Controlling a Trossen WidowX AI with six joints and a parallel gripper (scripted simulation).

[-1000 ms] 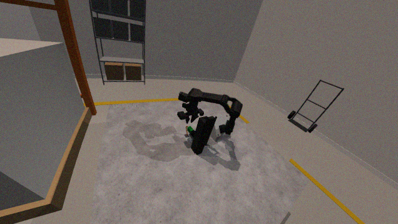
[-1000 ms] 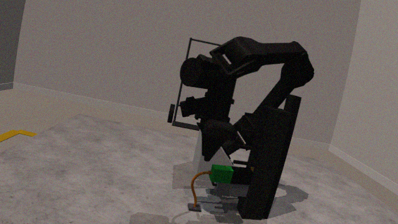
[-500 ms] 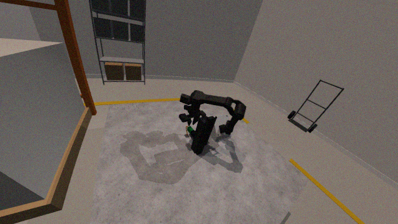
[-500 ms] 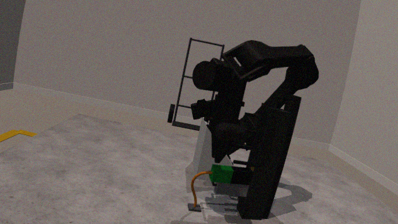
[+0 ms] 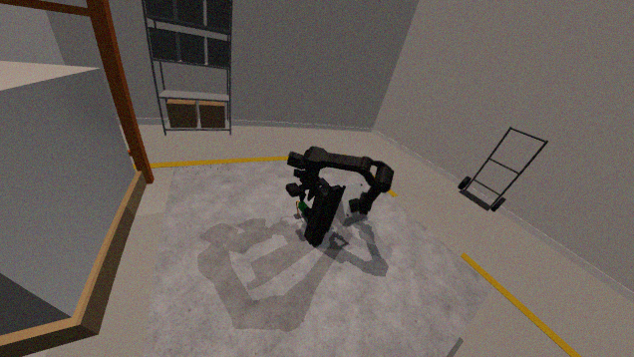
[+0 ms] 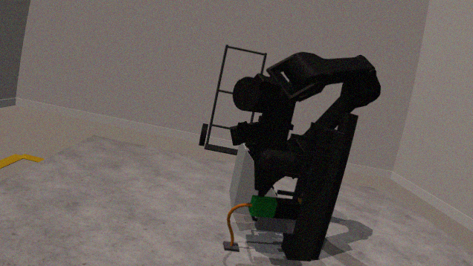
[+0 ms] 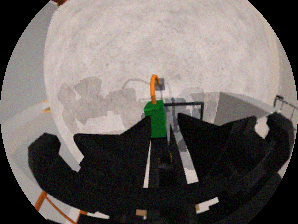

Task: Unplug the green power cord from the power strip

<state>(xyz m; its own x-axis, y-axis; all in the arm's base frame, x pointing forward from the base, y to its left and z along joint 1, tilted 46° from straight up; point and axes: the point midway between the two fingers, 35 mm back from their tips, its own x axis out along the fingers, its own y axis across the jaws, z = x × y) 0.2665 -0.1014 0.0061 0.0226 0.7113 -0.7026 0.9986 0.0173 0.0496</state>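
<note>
My gripper tip is now 3 cm to the right of the green plug and 1 cm above it.
</note>
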